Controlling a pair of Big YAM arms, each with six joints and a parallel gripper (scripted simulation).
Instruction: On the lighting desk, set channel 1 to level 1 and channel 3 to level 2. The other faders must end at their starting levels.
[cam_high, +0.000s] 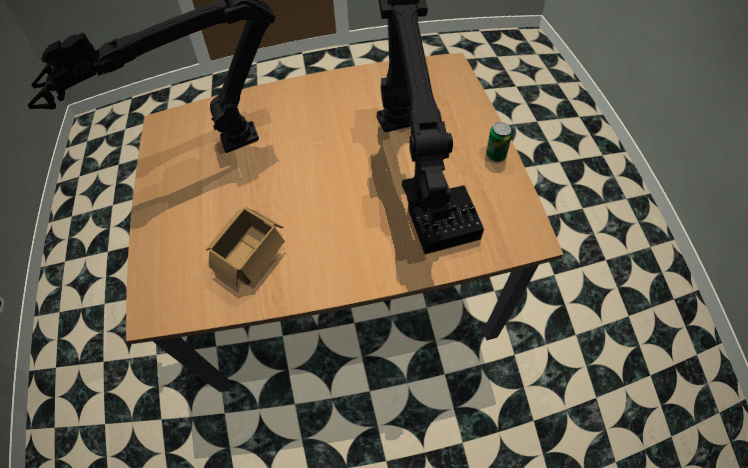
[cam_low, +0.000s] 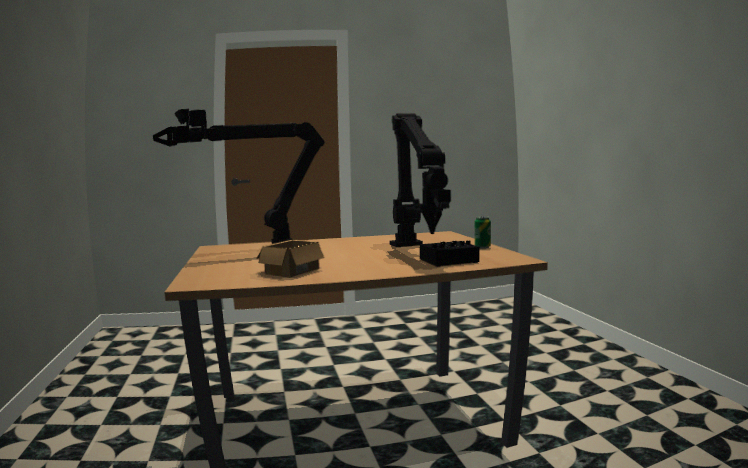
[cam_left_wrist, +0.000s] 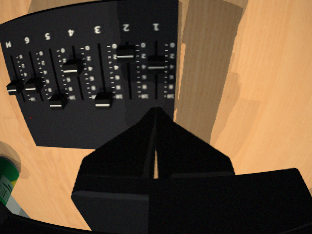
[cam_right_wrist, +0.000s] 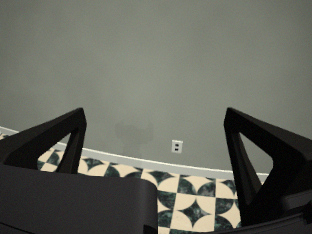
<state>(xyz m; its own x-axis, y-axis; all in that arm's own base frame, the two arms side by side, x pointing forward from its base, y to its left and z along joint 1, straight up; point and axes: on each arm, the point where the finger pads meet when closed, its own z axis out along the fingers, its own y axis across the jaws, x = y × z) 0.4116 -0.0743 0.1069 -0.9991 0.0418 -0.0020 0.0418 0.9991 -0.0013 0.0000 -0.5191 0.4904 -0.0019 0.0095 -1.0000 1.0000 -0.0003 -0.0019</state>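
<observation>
Right now my left hand is 40 mm above the channel 1 fader knob and 20 mm short of it. Also, from my left hand: channel 2 cap: 40 mm below, 30 mm to the left, 30 mm ahead; then channel 3 knob: 40 mm to the left, 40 mm below, 20 mm behind; then channel 4 fader cap: 70 mm to the left, 40 mm below, 10 mm ahead.
</observation>
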